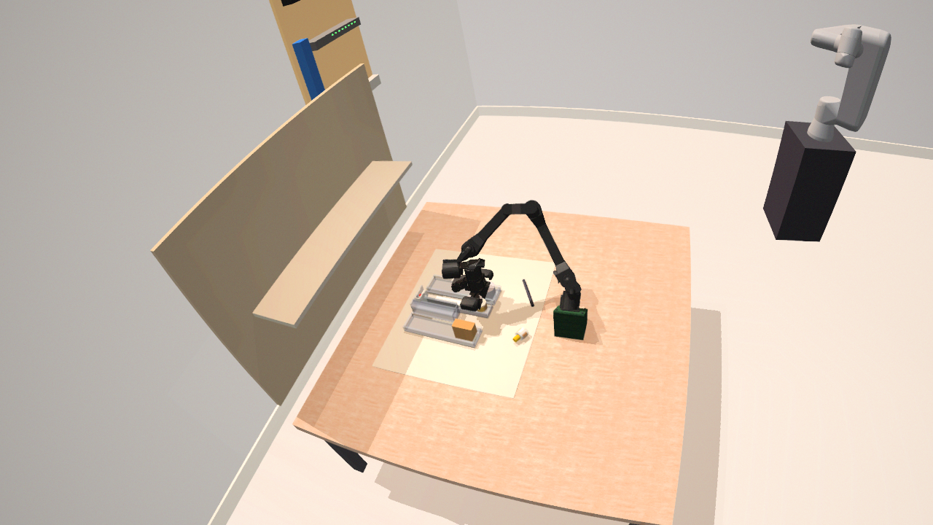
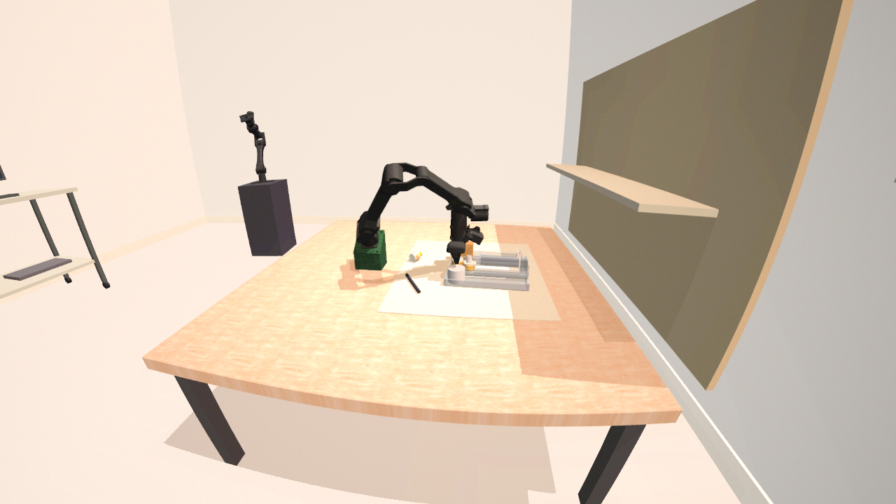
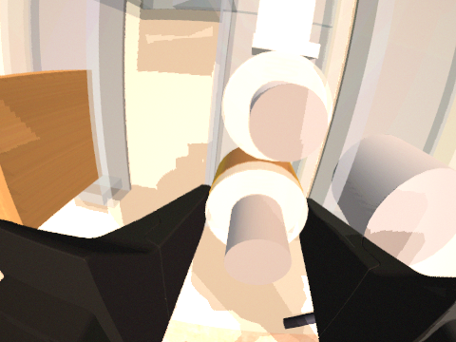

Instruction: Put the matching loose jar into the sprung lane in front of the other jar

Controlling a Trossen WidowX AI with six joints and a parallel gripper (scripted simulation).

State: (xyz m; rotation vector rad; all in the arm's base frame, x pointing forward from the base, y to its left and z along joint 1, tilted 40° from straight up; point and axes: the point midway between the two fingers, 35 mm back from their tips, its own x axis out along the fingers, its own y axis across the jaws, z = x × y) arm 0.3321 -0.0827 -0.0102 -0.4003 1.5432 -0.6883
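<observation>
Right now my gripper tip is 1 cm past the pale grey cylinder, 8 cm to the left of it and 1 cm above it. The rest, counted from my gripper tip: sprung lane (15 cm ahead, 2 cm below); then black pen (16 cm behind, 10 cm to the right, 3 cm below).
</observation>
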